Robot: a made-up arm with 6 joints.
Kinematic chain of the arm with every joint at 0, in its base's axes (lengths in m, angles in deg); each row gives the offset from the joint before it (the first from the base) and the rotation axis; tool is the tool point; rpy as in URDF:
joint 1: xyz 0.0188 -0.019 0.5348 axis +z
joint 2: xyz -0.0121 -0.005 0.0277 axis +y
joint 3: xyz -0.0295 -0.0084 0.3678 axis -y
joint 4: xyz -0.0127 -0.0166 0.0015 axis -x
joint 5: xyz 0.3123 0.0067 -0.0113 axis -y
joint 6: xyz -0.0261 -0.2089 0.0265 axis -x
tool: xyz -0.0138 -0.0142 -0.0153 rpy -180 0 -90
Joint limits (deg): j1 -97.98..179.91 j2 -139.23..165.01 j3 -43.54..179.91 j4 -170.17..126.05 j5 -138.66..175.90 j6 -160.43..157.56
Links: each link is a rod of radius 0.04 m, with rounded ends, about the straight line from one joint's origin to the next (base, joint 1, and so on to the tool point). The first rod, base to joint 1, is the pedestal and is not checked.
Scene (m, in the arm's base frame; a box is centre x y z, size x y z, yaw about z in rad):
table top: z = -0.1
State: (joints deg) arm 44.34 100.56 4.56 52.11 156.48 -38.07
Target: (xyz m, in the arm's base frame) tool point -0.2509 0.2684 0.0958
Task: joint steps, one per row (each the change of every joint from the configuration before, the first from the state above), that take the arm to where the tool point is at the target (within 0.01 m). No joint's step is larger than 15 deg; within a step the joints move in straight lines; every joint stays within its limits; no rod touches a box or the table.
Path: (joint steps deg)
1: 13.08 0.80 -1.93 6.95 1.24 -0.06
2: 13.07 0.80 -1.93 6.94 1.25 -0.06
3: 13.08 0.80 -1.93 6.95 1.24 -0.06
4: 13.08 0.80 -1.93 6.95 1.24 -0.05
5: 13.08 0.80 -1.93 6.94 1.24 -0.06
6: 13.07 0.80 -1.93 6.95 1.25 -0.06
7: 13.08 0.80 -1.93 6.95 1.24 -0.06

